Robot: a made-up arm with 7 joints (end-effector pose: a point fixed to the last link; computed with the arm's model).
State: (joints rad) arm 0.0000 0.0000 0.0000 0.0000 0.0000 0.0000 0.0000
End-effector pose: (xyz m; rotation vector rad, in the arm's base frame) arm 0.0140 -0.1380 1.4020 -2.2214 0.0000 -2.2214
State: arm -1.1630 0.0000 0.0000 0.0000 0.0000 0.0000 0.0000
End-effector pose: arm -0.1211 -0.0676 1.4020 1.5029 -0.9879 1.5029
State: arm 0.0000 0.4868 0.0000 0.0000 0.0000 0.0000 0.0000
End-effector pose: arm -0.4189 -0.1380 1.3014 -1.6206 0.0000 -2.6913
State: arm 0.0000 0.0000 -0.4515 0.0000 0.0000 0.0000 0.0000
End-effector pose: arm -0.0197 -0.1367 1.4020 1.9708 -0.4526 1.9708
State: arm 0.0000 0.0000 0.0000 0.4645 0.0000 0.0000 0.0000
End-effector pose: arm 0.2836 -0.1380 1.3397 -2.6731 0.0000 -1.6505
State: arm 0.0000 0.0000 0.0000 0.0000 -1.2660 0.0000 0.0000
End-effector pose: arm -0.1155 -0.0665 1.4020 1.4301 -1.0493 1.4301
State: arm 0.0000 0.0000 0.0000 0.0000 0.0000 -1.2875 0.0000
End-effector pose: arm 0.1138 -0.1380 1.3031 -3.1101 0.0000 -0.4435
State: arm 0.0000 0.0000 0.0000 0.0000 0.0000 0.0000 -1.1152
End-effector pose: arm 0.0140 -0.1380 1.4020 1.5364 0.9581 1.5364
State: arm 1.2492 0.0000 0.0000 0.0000 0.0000 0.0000 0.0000
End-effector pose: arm 0.1354 -0.0303 1.4020 -1.4420 -1.0395 -1.4420
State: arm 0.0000 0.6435 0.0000 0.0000 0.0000 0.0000 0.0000
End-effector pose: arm -0.5420 -0.1380 1.2260 -1.4050 0.0000 -2.8099
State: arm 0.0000 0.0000 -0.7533 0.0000 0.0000 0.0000 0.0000
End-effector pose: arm -0.0404 -0.1276 1.4020 1.7810 -0.7044 1.7810
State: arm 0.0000 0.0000 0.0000 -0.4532 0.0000 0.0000 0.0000
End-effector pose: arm -0.2488 -0.1380 1.3400 -1.6656 0.0000 -2.6637
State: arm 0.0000 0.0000 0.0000 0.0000 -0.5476 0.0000 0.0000
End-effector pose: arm -0.0529 -0.1282 1.4020 1.9120 -0.5370 1.9120
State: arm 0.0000 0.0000 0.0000 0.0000 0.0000 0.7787 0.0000
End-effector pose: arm -0.0721 -0.1380 1.3798 -1.2119 0.0000 -2.8984
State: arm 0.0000 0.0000 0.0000 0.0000 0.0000 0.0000 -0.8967
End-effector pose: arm 0.0140 -0.1380 1.4020 1.6860 0.8110 1.6860
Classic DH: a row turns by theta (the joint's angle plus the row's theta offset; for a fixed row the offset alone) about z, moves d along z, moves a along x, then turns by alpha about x. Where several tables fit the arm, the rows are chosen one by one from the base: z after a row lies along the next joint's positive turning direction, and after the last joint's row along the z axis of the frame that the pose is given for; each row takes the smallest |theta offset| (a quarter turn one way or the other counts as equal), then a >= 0, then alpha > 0; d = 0 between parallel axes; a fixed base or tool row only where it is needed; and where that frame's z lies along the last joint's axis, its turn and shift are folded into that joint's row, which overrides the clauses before.
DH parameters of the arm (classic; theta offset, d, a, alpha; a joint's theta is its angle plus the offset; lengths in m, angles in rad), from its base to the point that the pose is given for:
joint 1: 0 0.48 0 1.5708
joint 2: 0 0.064 0 -1.5708
joint 3: 0 0.321 0.017 -1.5708
joint 4: 0 0.05 -0.019 1.5708
joint 5: 0 0.485 0 1.5708
joint 6: 1.5708 0.124 0.116 1.5708
joint 7: 0 0.016 0 0

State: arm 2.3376 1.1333 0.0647 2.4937 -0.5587 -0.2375 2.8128
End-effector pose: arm -0.1177 0.2878 0.8066 -2.4968 0.7405 -0.4521
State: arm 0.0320 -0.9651 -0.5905 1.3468 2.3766 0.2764 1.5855
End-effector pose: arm 0.6540 -0.2822 0.2128 0.0625 1.6057 0.9216
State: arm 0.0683 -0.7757 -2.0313 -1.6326 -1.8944 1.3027 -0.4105
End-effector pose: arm 0.3917 0.3325 0.3350 -1.8161 0.0482 0.0723
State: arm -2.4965 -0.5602 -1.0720 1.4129 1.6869 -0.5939 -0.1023
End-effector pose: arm -0.7252 0.1055 0.5306 -0.0287 2.2723 -1.7456
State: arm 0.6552 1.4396 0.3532 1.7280 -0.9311 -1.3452 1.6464
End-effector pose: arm -0.1772 -0.1318 1.0365 1.7187 -2.3433 0.8031
